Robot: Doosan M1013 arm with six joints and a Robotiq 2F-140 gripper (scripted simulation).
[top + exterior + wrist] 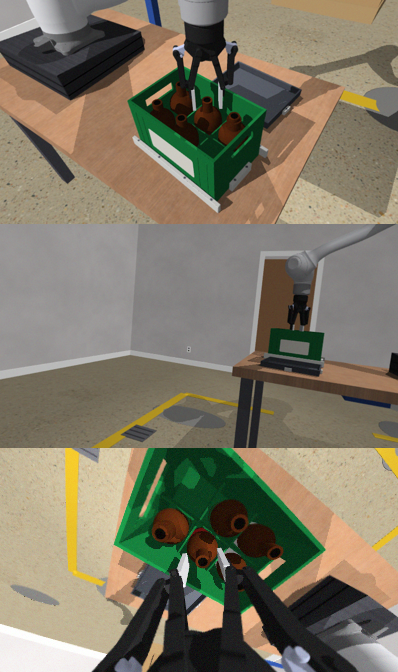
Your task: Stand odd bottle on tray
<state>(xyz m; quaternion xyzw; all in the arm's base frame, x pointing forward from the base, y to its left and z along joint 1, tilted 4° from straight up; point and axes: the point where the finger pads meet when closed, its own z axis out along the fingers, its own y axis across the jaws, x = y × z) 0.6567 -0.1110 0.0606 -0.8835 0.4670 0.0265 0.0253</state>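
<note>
The crate is 1 cm behind my hand, 4 cm to the right of it and 9 cm below it. Also, from my hand: grey tray: 2 cm ahead, 24 cm to the left, 16 cm below.
</note>
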